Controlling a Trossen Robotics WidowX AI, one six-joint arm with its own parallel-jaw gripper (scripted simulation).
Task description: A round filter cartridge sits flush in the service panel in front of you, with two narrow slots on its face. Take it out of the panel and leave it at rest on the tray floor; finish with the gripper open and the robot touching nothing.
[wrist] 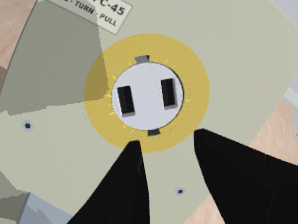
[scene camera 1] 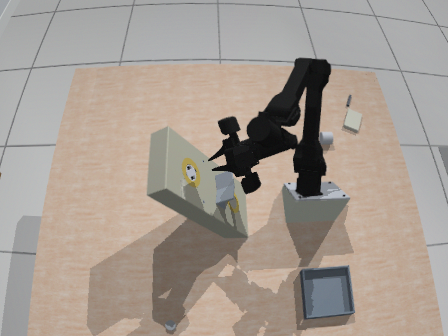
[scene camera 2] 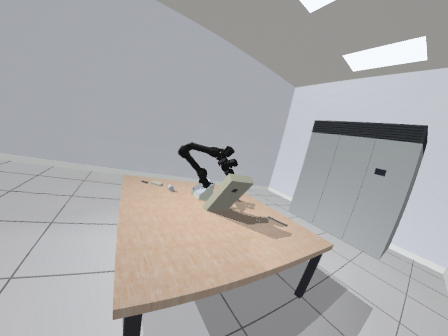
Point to a grey tray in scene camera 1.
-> At 326, 292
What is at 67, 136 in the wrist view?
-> A beige service panel.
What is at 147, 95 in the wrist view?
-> A round white filter cartridge.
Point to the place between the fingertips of my gripper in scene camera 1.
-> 210, 165
